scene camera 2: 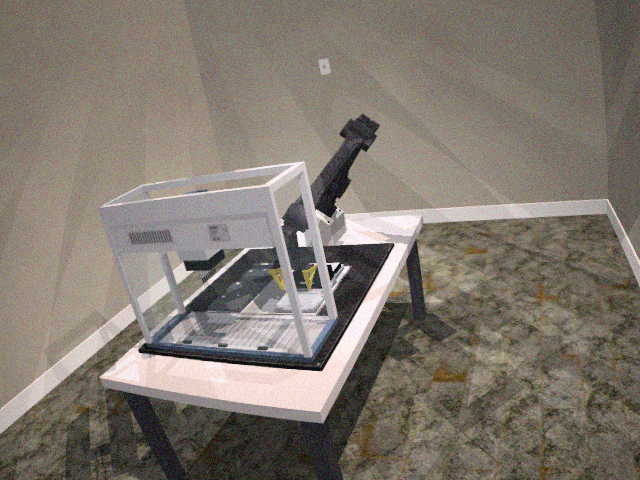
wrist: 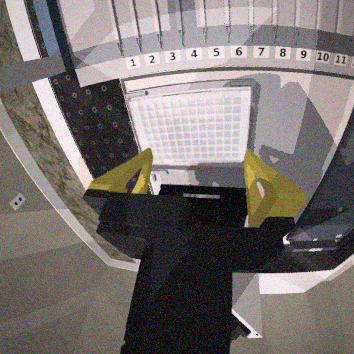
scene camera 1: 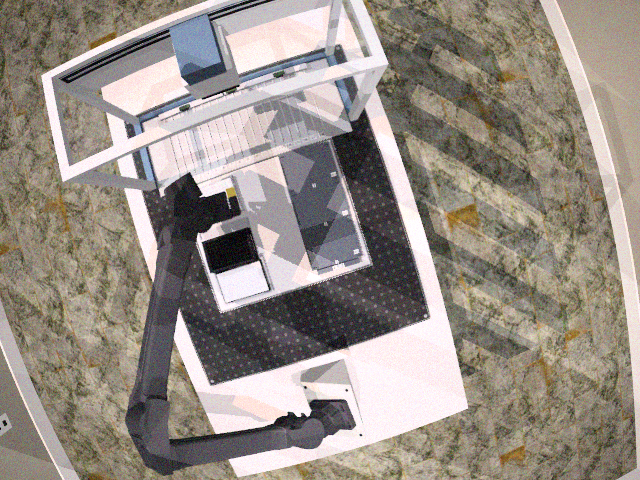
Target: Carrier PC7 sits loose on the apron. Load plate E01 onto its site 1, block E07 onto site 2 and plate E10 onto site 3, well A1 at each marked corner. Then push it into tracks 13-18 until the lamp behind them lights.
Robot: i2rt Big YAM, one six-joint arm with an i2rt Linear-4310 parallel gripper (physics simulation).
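Frame: origin at the arm's base, x ahead, y right, z down, level; millimetres.
Seen in the pictures: gripper, fingertip midpoint: (wrist: pixel 196 151); arm's base, origin of the base link: (scene camera 2: pixel 321 206) (wrist: pixel 235 320) (scene camera 1: pixel 334 413).
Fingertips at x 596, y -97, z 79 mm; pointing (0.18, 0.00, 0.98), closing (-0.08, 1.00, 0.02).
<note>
Offsets run from my fingertips to a thing's middle. Level surfaces: height alone.
My gripper (scene camera 2: pixel 296 288) (wrist: pixel 196 151) is open and empty, its yellow fingers above the near edge of a white well plate (wrist: pixel 192 125) (scene camera 2: pixel 299 300). One fingertip stands to each side. A black block {dx -123, dy -5, dz +16 mm} (scene camera 1: pixel 230 250) (wrist: pixel 202 194) lies on the near side of that plate, partly hidden by the gripper in the wrist view. A second white plate {dx -211, dy -7, dz +33 mm} (scene camera 1: pixel 242 281) lies beyond the block. The dark carrier {dx -101, dy +248, dz +37 mm} (scene camera 1: pixel 323 206) (wrist: pixel 327 210) lies to the right on the apron (scene camera 1: pixel 284 242), with small white marks. The tracks (scene camera 1: pixel 206 139) (scene camera 2: pixel 248 330) show numbers 1 to 11 in the wrist view. Plate names are unreadable.
A white open frame (scene camera 1: pixel 356 93) (scene camera 2: pixel 186 219) stands over the tracks, its posts close to them. A blue and grey box (scene camera 1: pixel 199 49) hangs on it. Small dark green parts (scene camera 1: pixel 279 74) (scene camera 2: pixel 222 344) sit along the tracks' far edge. A black dotted mat {dz +51 mm} (scene camera 1: pixel 310 315) surrounds the apron.
</note>
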